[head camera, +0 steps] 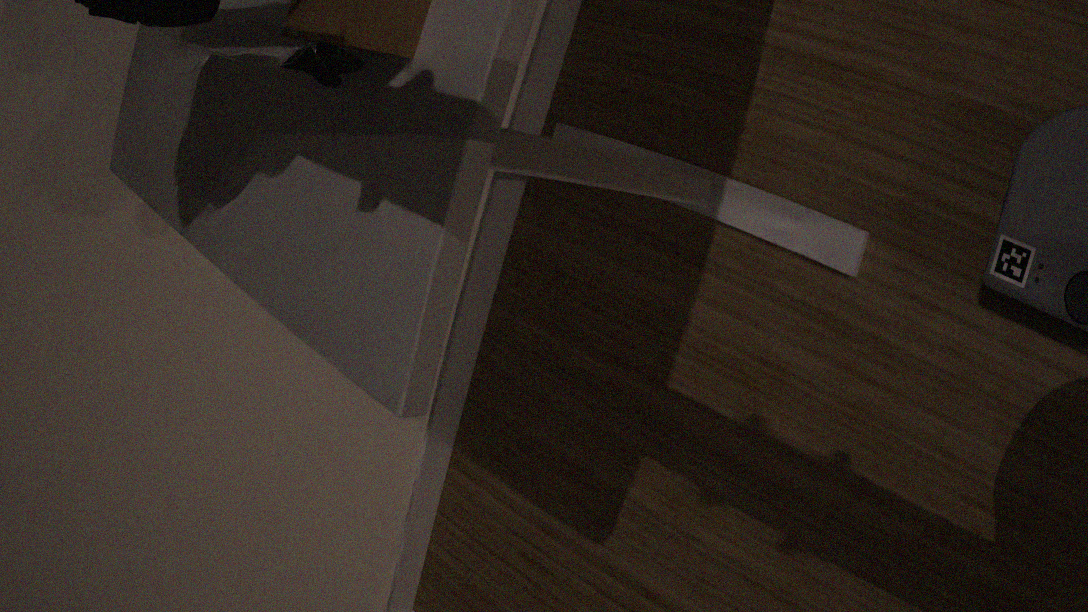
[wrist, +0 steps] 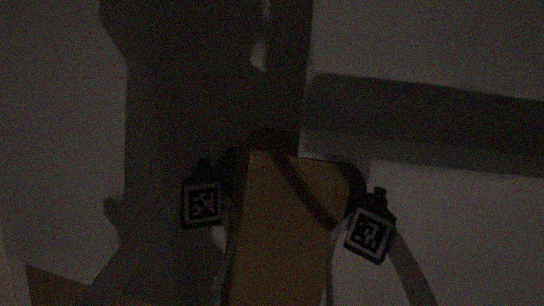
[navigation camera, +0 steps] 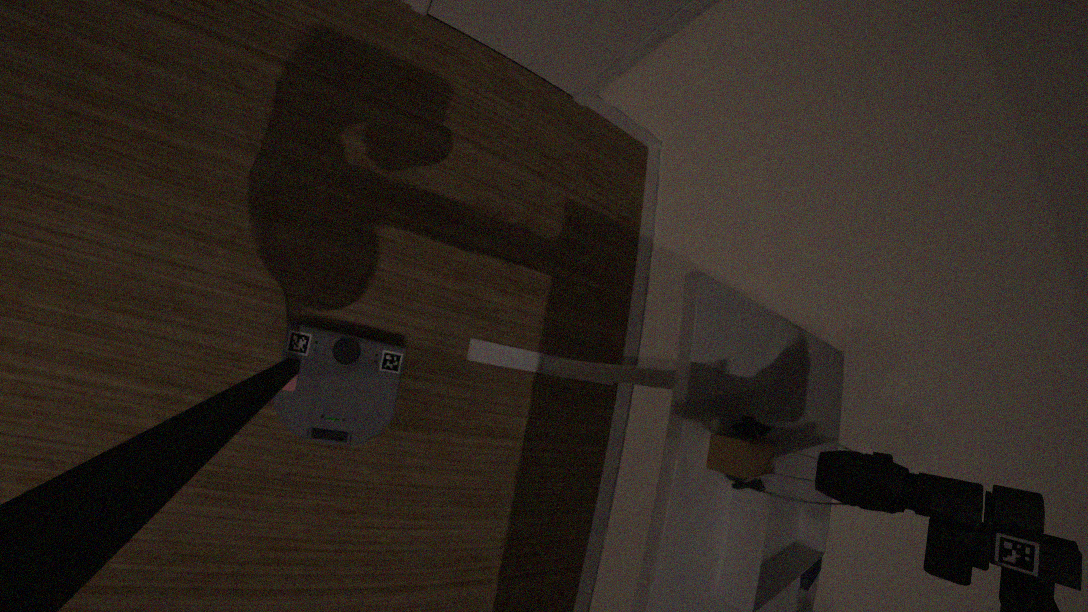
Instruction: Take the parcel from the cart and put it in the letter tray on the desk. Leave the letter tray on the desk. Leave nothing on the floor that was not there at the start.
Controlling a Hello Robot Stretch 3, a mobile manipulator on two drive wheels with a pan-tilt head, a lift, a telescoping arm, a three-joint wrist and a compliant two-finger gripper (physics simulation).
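Frame: origin at the robot's base, x ahead, y left, z up, level; metres.
Seen in the pictures: robot's base, origin of its link: (head camera: 1085, 294) (navigation camera: 345, 349).
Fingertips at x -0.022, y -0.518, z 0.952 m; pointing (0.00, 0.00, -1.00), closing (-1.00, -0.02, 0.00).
Pixels of each thing's top centre, then the offset from my fingertips to it. Level surfaces: height alone.
- orange-brown parcel, centre of its top: (wrist: 279, 249) (head camera: 319, 6) (navigation camera: 760, 458) dx +0.000, dy +0.016, dz +0.058 m
- pale desk, height of its surface: dz -0.002 m
- wooden floor, height of its surface: dz -0.952 m
- grey slanted shape, centre of its top: (navigation camera: 804, 514) dx -0.115, dy -0.207, dz +0.061 m
The orange-brown parcel (head camera: 365, 26) (navigation camera: 734, 456) (wrist: 285, 235) is held between the two fingertips of my gripper (navigation camera: 749, 456) (wrist: 290, 178). The fingers press on its opposite sides. In the head camera view the parcel is cut off at the top edge and one dark fingertip shows beside it. The parcel is over the pale desk (head camera: 334, 281) (navigation camera: 699, 532); its height above the top is hard to judge. A dark shadow falls on the desk beside it. I cannot pick out the letter tray with certainty in these dark views. The cart does not show.
My base (head camera: 1053, 197) (navigation camera: 342, 395) stands on the wooden floor (head camera: 874, 342) (navigation camera: 152, 266). A pale desk foot (head camera: 798, 220) (navigation camera: 502, 355) reaches over the floor towards it. A wall (head camera: 190, 456) (navigation camera: 874, 190) runs behind the desk. A grey slanted shape (navigation camera: 787, 567) shows lower right.
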